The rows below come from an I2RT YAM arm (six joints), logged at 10 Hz.
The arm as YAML. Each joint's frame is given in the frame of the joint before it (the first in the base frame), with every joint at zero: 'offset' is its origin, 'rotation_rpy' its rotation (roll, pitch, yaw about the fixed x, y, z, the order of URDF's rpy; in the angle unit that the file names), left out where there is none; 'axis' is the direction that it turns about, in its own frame. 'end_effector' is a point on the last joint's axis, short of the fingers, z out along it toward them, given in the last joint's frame.
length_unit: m
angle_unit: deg
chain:
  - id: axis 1
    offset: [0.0, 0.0, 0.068]
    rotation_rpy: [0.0, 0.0, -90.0]
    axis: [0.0, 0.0, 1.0]
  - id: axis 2
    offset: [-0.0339, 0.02, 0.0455]
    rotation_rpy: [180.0, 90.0, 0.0]
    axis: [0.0, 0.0, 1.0]
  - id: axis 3
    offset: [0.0, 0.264, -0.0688]
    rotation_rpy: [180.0, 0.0, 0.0]
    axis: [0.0, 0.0, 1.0]
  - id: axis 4
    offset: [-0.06, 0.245, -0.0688]
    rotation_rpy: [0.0, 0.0, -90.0]
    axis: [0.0, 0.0, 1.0]
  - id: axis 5
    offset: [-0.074, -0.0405, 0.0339]
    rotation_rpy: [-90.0, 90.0, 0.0]
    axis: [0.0, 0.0, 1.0]
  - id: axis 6
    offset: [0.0, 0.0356, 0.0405]
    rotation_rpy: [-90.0, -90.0, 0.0]
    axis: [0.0, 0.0, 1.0]
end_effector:
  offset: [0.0, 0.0, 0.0]
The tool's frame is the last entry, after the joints.
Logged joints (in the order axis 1, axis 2, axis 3, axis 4, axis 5, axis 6), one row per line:
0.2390 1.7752 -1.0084 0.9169 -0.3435 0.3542
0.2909 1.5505 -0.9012 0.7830 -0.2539 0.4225
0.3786 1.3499 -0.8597 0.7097 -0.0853 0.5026
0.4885 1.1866 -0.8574 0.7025 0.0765 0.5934
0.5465 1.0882 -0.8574 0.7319 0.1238 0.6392
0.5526 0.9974 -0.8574 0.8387 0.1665 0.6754
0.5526 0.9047 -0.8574 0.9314 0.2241 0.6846
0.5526 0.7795 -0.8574 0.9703 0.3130 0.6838
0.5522 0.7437 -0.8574 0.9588 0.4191 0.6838
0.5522 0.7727 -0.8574 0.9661 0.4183 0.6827
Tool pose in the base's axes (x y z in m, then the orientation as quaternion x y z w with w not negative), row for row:
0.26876 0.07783 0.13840 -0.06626 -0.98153 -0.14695 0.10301
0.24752 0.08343 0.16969 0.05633 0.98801 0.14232 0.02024
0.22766 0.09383 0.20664 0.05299 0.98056 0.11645 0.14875
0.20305 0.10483 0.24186 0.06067 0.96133 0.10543 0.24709
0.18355 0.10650 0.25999 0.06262 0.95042 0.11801 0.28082
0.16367 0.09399 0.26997 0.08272 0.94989 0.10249 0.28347
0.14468 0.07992 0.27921 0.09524 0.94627 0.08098 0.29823
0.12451 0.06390 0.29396 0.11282 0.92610 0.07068 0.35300
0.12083 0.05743 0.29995 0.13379 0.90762 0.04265 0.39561
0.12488 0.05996 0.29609 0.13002 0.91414 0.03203 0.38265
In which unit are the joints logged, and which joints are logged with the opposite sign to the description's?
The joints are logged in radians. Opposite sign: axis 3, axis 4.
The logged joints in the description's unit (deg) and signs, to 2 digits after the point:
13.69 101.71 57.78 -52.53 -19.68 20.29
16.67 88.84 51.63 -44.86 -14.55 24.21
21.69 77.34 49.26 -40.66 -4.89 28.80
27.99 67.99 49.13 -40.25 4.38 34.00
31.31 62.35 49.13 -41.93 7.09 36.62
31.66 57.15 49.13 -48.05 9.54 38.70
31.66 51.84 49.13 -53.37 12.84 39.22
31.66 44.66 49.13 -55.59 17.93 39.18
31.64 42.61 49.13 -54.94 24.01 39.18
31.64 44.27 49.13 -55.35 23.97 39.12

